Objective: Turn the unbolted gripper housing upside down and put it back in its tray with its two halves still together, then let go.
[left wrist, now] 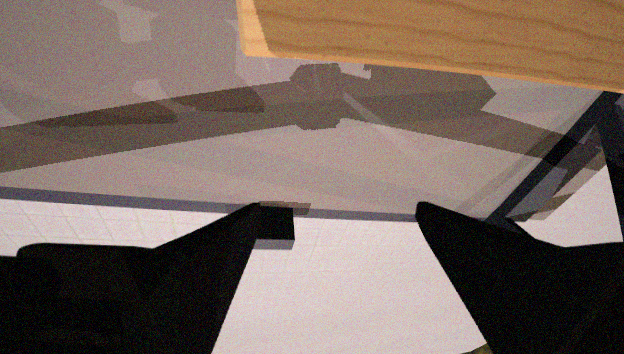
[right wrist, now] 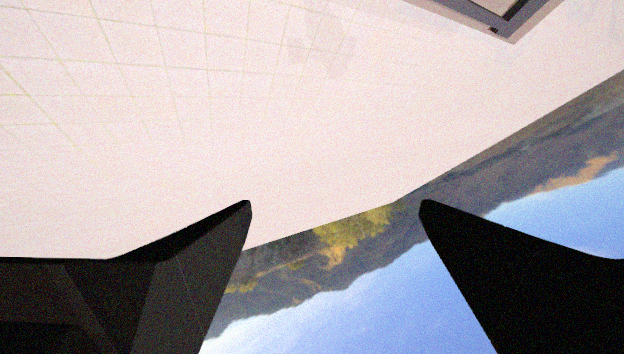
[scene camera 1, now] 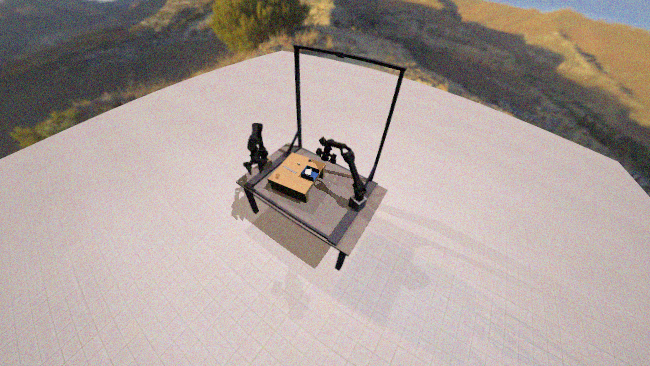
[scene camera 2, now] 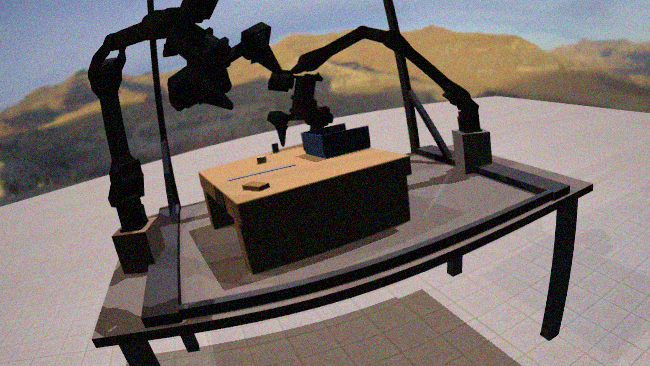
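Seen in the pictures: left gripper, fingertip midpoint: (left wrist: 338, 209); right gripper, fingertip midpoint: (right wrist: 335, 207) (scene camera 1: 255, 174) (scene camera 2: 257, 89); left arm's base, origin of the base link: (scene camera 1: 358, 197) (scene camera 2: 470, 130); right arm's base, origin of the base link: (scene camera 2: 134, 226).
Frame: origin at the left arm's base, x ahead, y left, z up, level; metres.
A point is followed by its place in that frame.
Note:
The gripper housing (scene camera 1: 308, 171) @[y 0.178, x 0.433, z 0.062 m] is a small white shape in the blue tray (scene camera 1: 314, 176) @[y 0.157, x 0.377, z 0.035 m] (scene camera 2: 348, 142) @[y 0.222, x 0.389, z 0.050 m]; its two halves cannot be told apart. The tray's walls hide it in scene camera 2. My left gripper (scene camera 1: 326, 156) @[y -0.078, x 0.517, z 0.012 m] (left wrist: 338, 209) @[y -0.078, x 0.517, z 0.012 m] is open and empty. It hangs beyond the tray, low near the wooden stand's far edge, and one finger points down in scene camera 2. The housing does not show in the left wrist view. My right gripper (scene camera 1: 255, 166) @[y 0.596, x 0.518, z 0.211 m] (scene camera 2: 255, 87) @[y 0.596, x 0.518, z 0.211 m] (right wrist: 335, 207) @[y 0.596, x 0.518, z 0.211 m] is open and empty, high and away from the tray at the left.
The wooden stand (scene camera 1: 287, 180) @[y 0.361, x 0.482, z 0.027 m] (scene camera 2: 320, 205) @[y 0.400, x 0.465, z -0.024 m] (left wrist: 425, 30) @[y 0.001, x 0.490, z 0.027 m] carries a thin rod (scene camera 1: 290, 170) @[y 0.276, x 0.567, z 0.028 m] (scene camera 2: 262, 172) @[y 0.278, x 0.577, z 0.027 m], a flat wooden block (scene camera 1: 277, 176) @[y 0.407, x 0.565, z 0.036 m] (scene camera 2: 256, 186) @[y 0.421, x 0.571, z 0.035 m] and small dark blocks, one cube (scene camera 2: 261, 160) @[y 0.179, x 0.589, z 0.034 m] and one upright block (scene camera 2: 275, 147) @[y 0.073, x 0.563, z 0.041 m]. A black frame (scene camera 1: 298, 95) @[y -0.074, x 0.928, z 0.496 m] rises behind the table.

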